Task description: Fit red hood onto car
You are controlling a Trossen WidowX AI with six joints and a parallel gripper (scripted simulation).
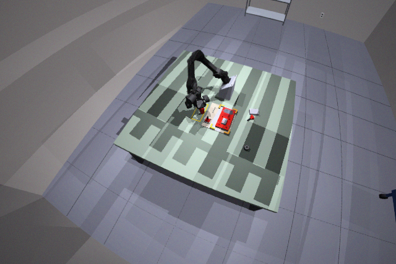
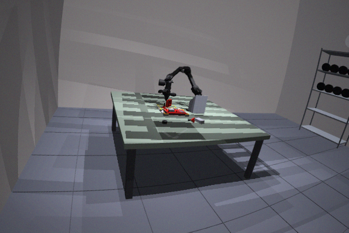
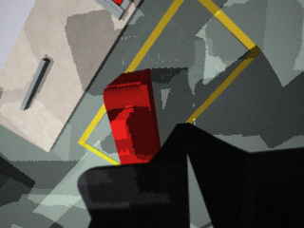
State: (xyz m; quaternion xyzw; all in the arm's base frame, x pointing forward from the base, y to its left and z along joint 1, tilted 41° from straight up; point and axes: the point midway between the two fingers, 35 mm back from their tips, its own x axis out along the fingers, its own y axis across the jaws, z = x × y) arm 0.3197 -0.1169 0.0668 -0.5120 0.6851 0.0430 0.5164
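Now: the red hood 30 mm behind my gripper tip, 10 mm to the left of it and 20 mm below it. From my gripper tip the other things lie so: dark wheel: 140 mm ahead, 480 mm to the left, 40 mm below; then white block: 200 mm behind, 440 mm to the left, 40 mm below.
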